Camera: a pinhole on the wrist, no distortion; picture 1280 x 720 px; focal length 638.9 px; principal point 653.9 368.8 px. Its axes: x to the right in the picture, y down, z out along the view. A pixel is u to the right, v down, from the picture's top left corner.
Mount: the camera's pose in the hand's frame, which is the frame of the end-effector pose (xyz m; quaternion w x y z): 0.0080 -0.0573 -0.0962 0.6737 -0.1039 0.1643 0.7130
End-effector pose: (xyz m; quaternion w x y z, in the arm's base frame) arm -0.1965 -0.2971 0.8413 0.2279 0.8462 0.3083 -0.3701
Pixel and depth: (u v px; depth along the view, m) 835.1 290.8 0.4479
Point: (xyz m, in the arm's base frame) -0.1205 -0.5923 0.6461
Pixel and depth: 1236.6 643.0 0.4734
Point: -0.0424 -0.8492 0.9426
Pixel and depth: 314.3 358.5 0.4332
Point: -0.4263 -0.4371 0.5341
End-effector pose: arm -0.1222 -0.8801 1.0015 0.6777 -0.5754 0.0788 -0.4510
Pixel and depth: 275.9 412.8 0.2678
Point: -0.0323 -0.7372 1.1678
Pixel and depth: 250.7 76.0 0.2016
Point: -0.0201 -0.8692 1.1761
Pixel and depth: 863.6 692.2 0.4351
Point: 0.0588 -0.5688 0.8174
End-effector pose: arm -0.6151 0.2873 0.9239 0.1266 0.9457 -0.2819 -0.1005
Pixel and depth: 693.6 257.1 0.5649
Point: -0.6982 -0.0216 0.5804
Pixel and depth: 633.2 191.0 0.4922
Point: -0.6178 0.0267 0.6037
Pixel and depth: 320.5 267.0 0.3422
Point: -0.5595 0.2550 0.6183
